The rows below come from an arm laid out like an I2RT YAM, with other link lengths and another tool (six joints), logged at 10 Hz.
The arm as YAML. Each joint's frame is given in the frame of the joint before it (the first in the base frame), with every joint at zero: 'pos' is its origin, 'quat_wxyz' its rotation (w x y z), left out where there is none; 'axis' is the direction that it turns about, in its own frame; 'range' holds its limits. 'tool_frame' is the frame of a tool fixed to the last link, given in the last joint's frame.
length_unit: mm
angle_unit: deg
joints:
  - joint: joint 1
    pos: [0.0, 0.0, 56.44]
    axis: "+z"
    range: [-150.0, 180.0]
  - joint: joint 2
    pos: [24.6, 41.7, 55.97]
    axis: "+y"
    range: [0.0, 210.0]
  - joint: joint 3
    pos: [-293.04, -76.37, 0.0]
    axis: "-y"
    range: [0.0, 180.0]
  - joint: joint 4
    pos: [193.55, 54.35, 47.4]
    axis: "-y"
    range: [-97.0, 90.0]
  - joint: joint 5
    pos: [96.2, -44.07, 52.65]
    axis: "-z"
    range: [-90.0, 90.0]
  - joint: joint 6
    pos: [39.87, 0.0, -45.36]
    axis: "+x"
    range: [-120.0, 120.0]
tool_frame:
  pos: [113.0, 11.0, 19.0]
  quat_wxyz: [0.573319, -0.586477, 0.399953, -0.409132]
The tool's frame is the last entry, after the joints.
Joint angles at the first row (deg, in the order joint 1, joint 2, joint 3, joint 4, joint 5, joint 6):
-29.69, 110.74, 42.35, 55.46, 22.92, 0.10
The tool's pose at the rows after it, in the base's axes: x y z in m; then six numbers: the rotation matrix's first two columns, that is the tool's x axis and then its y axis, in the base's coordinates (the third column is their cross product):
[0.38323, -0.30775, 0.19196, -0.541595, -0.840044, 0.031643, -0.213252, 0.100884, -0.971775]
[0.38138, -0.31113, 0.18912, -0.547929, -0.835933, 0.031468, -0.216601, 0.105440, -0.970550]
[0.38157, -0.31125, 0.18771, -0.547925, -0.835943, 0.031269, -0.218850, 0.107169, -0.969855]
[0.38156, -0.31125, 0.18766, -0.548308, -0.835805, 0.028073, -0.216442, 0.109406, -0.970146]
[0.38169, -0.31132, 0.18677, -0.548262, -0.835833, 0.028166, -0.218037, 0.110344, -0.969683]
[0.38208, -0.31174, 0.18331, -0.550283, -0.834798, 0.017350, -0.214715, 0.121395, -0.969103]
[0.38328, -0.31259, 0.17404, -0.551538, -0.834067, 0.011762, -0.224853, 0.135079, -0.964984]
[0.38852, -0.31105, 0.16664, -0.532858, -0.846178, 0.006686, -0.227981, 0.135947, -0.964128]
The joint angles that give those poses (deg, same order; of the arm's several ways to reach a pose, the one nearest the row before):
-30.00, 111.50, 42.35, 56.03, 23.35, 0.10
-30.46, 111.92, 42.37, 56.12, 23.33, 0.12
-30.46, 112.09, 42.37, 56.12, 23.33, 0.14
-30.46, 112.09, 42.37, 56.10, 23.31, 0.34
-30.46, 112.20, 42.37, 56.10, 23.31, 0.34
-30.46, 112.66, 42.37, 56.12, 23.29, 1.04
-30.46, 113.89, 42.37, 56.25, 23.29, 1.45
-30.35, 115.50, 42.37, 57.69, 22.09, 1.43

